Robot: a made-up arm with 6 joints. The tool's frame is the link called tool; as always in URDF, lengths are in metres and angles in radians. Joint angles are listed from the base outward. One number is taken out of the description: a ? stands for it. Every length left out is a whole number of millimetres.
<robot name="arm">
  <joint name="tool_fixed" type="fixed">
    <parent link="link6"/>
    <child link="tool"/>
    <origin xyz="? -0.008 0" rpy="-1.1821 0.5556 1.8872"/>
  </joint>
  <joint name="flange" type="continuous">
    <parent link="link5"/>
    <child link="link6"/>
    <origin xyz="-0.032 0.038 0" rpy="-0.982 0.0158 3.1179"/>
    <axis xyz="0 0 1"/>
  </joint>
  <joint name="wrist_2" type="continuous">
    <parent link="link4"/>
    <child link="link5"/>
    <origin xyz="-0.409 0.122 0" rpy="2.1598 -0.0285 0.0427"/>
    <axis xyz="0 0 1"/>
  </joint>
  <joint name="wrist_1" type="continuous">
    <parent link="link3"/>
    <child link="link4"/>
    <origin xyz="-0.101 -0.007 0" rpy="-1.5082 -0.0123 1.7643"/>
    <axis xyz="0 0 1"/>
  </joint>
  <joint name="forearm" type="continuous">
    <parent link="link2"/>
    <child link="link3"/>
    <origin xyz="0.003 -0.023 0" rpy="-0.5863 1.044 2.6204"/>
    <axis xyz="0 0 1"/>
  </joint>
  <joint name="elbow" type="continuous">
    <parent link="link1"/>
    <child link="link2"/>
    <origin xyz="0.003 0.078 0" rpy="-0.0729 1.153 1.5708"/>
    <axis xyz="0 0 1"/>
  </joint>
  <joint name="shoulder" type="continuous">
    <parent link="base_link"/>
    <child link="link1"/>
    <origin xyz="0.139 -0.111 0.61" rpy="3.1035 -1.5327 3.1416"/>
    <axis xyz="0 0 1"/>
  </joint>
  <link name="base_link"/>
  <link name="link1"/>
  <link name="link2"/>
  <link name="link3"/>
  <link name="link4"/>
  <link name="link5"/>
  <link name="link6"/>
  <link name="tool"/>
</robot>
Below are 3 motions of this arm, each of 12 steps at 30 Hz.
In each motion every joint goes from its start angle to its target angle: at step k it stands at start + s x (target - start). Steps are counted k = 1, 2, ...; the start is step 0. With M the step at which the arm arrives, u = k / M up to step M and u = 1 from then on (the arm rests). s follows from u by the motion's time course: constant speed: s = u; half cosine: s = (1 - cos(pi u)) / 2; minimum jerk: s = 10 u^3 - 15 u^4 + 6 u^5.
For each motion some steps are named. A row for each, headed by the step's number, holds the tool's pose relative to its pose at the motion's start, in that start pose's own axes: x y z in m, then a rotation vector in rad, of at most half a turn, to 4 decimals.
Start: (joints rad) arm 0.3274 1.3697 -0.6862 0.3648 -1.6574 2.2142
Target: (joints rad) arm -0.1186 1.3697 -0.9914 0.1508 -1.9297 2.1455
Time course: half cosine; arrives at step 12
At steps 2, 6, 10, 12:
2: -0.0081 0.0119 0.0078 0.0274 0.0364 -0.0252
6: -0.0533 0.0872 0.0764 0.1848 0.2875 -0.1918
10: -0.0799 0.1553 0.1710 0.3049 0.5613 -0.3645
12: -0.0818 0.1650 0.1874 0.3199 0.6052 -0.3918

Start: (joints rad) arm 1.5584 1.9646 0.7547 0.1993 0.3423 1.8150
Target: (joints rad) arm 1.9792 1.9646 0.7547 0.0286 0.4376 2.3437
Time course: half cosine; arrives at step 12
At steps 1, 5, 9, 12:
1: 0.0016 -0.0004 0.0002 -0.0043 -0.0040 0.0015
5: 0.0351 -0.0092 0.0050 -0.0932 -0.0855 0.0364
9: 0.0788 -0.0221 0.0126 -0.2098 -0.1917 0.0962
12: 0.0917 -0.0260 0.0152 -0.2434 -0.2232 0.1169

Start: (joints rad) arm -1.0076 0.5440 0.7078 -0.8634 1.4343 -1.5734
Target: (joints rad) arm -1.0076 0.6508 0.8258 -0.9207 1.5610 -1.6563
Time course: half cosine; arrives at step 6
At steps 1, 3, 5, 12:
1: -0.0003 -0.0015 -0.0013 -0.0101 -0.0041 -0.0003
3: -0.0021 -0.0105 -0.0089 -0.0729 -0.0340 -0.0009
5: -0.0035 -0.0181 -0.0150 -0.1306 -0.0689 0.0012
12: -0.0036 -0.0192 -0.0159 -0.1390 -0.0747 0.0018

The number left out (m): 0.127
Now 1 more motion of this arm.
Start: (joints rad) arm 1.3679 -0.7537 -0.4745 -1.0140 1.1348 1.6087
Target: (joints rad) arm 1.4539 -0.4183 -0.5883 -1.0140 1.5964 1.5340
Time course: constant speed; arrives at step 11
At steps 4, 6, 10, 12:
4: 0.0072 0.0123 0.0545 0.1221 -0.0550 0.1405
6: 0.0094 0.0161 0.0819 0.1803 -0.0886 0.2125
10: 0.0111 0.0192 0.1366 0.2895 -0.1678 0.3594
12: 0.0110 0.0190 0.1501 0.3152 -0.1902 0.3966

